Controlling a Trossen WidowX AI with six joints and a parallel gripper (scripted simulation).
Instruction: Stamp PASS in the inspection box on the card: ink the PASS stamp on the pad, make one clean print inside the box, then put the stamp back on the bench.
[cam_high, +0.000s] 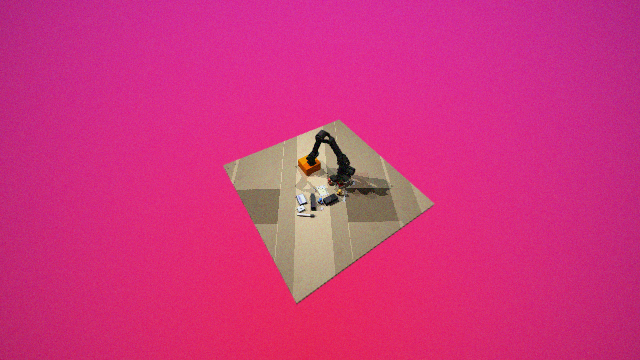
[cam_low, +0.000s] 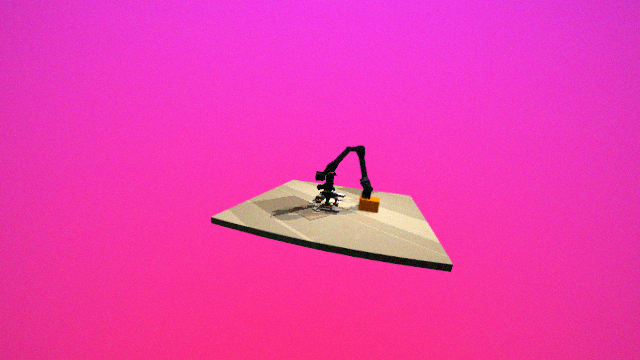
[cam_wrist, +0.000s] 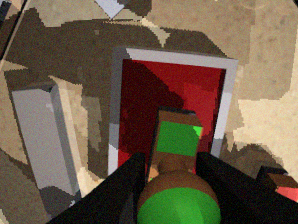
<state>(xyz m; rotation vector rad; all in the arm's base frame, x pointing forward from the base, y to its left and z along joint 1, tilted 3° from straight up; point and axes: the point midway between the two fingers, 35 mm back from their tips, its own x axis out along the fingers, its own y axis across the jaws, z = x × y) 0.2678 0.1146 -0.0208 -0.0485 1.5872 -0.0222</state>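
Now: the ink pad 3 cm below my gripper tip. Also, from my gripper tip: stamp 5 cm behind, 7 cm to the right, 2 cm below; white card 1 cm behind, 16 cm to the right, 4 cm below; stamp with blue knob 8 cm ahead, 24 cm to the right, 2 cm below.
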